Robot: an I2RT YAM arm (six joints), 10 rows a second.
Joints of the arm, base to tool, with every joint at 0 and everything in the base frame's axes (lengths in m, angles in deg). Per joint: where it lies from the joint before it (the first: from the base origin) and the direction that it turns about. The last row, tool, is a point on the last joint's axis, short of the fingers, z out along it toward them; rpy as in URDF.
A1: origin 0 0 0.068 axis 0 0 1
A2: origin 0.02 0.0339 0.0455 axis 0 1 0
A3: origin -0.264 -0.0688 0 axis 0 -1 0
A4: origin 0.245 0.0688 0.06 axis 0 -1 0
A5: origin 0.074 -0.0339 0.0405 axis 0 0 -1
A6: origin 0.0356 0 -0.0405 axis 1 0 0
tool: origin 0 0 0 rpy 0 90 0
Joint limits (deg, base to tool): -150..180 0..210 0..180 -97..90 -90..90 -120..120
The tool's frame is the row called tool.
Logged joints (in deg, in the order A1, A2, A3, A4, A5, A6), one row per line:
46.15, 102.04, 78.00, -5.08, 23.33, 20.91
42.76, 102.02, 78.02, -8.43, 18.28, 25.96
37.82, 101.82, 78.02, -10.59, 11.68, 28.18
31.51, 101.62, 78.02, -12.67, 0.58, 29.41
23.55, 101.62, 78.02, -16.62, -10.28, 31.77
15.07, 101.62, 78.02, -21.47, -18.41, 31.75
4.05, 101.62, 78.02, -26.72, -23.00, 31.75
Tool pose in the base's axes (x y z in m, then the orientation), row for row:
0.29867, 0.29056, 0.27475, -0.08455, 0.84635, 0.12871, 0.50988
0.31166, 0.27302, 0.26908, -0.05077, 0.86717, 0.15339, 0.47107
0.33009, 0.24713, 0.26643, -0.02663, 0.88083, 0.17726, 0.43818
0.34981, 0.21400, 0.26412, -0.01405, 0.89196, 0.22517, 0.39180
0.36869, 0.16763, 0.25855, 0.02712, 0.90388, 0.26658, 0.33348
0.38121, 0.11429, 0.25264, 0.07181, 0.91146, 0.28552, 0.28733
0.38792, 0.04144, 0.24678, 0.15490, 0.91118, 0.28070, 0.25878
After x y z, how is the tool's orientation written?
As a quaternion, x y z w.
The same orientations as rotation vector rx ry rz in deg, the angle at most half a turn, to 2 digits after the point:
-11.67, 116.77, 17.76
-7.13, 121.70, 21.53
-3.79, 125.45, 25.25
-2.04, 129.78, 32.76
4.06, 135.22, 39.88
10.99, 139.51, 43.70
24.06, 141.50, 43.59

